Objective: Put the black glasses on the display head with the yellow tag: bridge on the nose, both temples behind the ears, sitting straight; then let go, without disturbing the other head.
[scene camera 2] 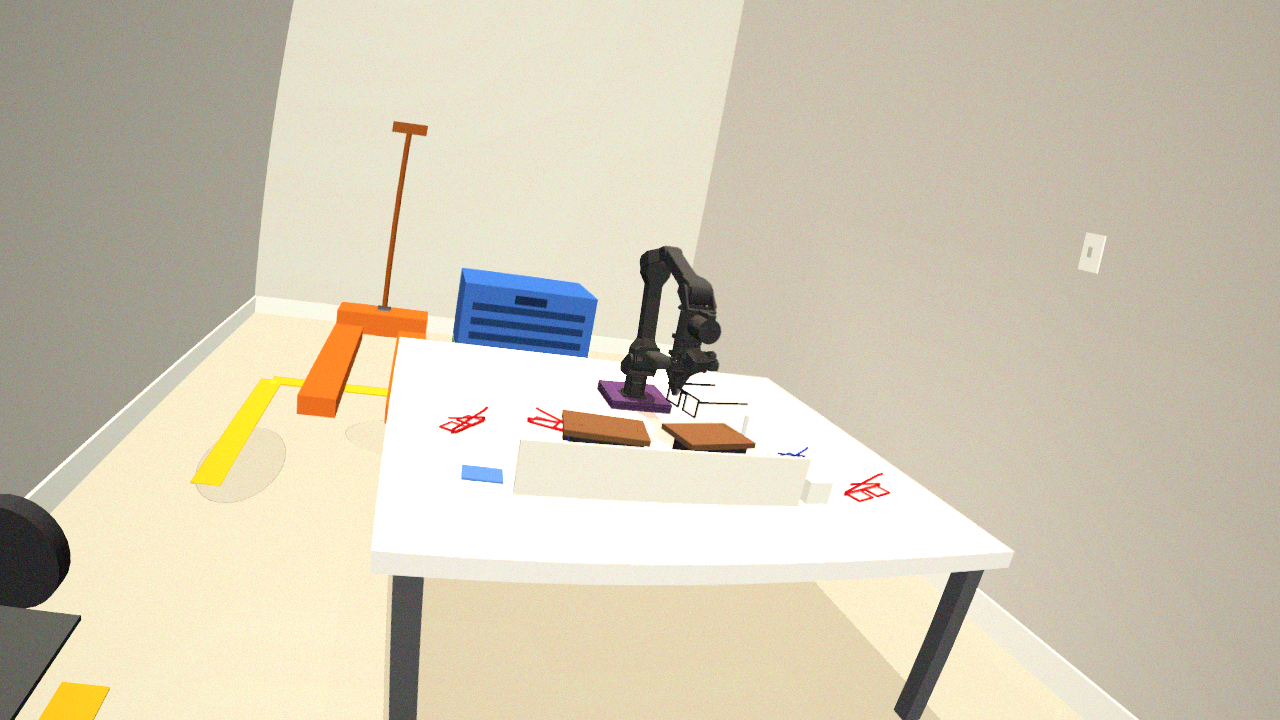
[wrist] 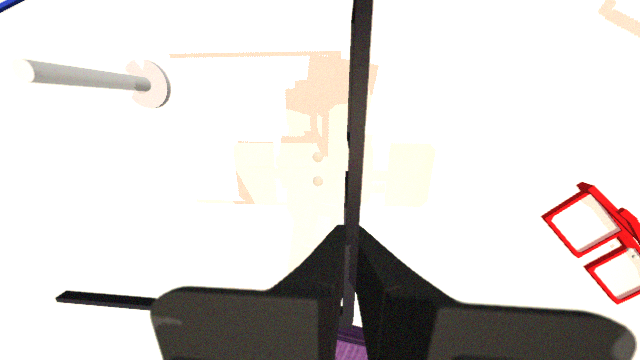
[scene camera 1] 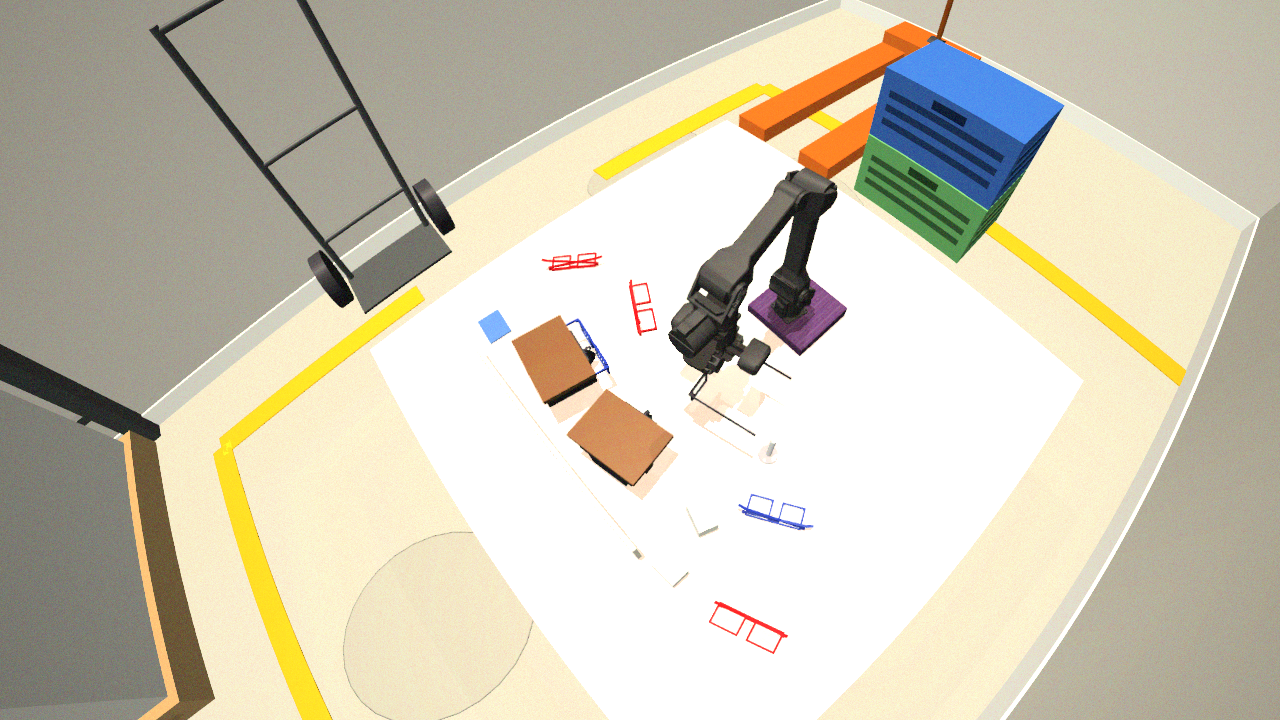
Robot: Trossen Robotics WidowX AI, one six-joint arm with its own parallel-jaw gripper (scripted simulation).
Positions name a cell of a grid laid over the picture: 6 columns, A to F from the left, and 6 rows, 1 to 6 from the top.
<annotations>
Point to a brown-topped display head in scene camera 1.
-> C4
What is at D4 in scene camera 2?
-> A brown-topped display head.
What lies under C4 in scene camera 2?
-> A low panel.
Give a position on a grey peg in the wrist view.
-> B2
</annotations>
